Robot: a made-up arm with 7 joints.
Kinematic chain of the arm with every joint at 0, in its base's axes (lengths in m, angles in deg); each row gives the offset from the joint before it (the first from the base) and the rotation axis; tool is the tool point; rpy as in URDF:
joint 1: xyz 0 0 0.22 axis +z
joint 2: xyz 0 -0.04 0.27 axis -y
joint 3: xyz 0 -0.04 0.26 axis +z
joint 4: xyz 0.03 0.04 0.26 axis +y
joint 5: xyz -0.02 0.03 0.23 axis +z
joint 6: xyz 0 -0.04 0.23 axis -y
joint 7: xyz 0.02 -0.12 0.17 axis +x
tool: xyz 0 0 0 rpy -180 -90 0
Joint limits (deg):
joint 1: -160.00..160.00
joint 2: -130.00..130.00
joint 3: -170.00..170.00
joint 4: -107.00..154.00
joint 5: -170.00..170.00
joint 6: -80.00..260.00
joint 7: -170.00..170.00
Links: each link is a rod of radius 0.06 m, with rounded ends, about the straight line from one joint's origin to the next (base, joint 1, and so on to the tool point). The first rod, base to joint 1, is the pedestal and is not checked.
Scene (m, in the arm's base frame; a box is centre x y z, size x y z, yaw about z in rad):
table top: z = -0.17
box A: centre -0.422 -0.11 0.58 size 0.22 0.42 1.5 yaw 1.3
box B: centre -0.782 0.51 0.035 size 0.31 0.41 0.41 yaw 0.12
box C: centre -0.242 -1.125 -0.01 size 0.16 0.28 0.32 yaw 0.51
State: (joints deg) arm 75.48 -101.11 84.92 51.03 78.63 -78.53 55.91
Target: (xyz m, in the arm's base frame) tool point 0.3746 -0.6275 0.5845
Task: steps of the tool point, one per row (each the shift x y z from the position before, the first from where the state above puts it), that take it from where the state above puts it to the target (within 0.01 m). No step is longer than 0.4 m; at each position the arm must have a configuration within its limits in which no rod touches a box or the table.
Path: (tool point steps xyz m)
1: -0.1816 -0.1923 0.2296
2: -0.0195 -0.2273 0.1880
3: 0.1138 -0.1562 0.1158
4: 0.1533 -0.0283 0.0265
5: 0.1781 -0.1183 0.0474
6: 0.1279 -0.1724 -0.0219
7: 0.0529 -0.1921 -0.0872
8: -0.0275 -0.1707 -0.1410
9: 0.1116 -0.1065 -0.1218
10: 0.1172 -0.0555 -0.1658

